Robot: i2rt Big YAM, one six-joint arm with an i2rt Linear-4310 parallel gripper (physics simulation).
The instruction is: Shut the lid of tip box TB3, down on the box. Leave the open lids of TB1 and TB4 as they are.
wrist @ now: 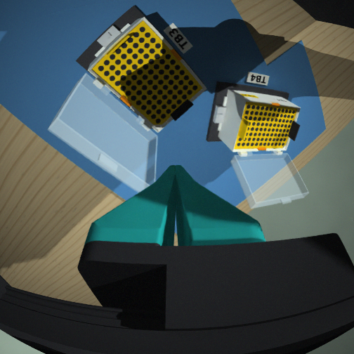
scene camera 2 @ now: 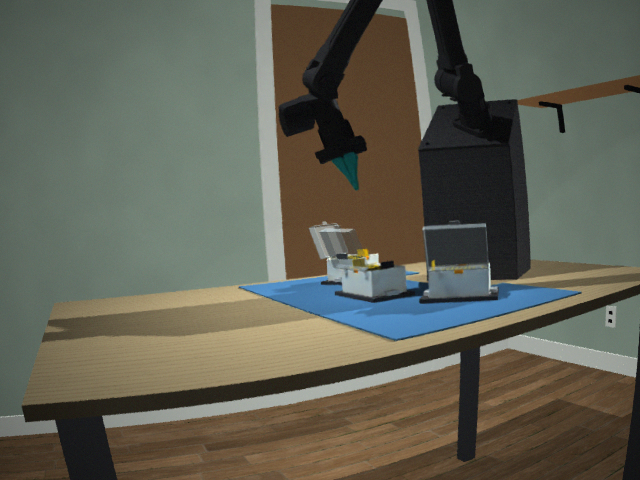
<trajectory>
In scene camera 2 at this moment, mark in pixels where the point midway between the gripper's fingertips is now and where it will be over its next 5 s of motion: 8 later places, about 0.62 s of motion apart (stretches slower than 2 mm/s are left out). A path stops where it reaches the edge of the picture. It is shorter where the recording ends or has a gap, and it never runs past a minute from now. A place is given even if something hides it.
The gripper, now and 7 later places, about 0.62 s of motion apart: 357, 189; 316, 198; 331, 258; 412, 237; 395, 247; 382, 256; 382, 250; 339, 179
</trajectory>
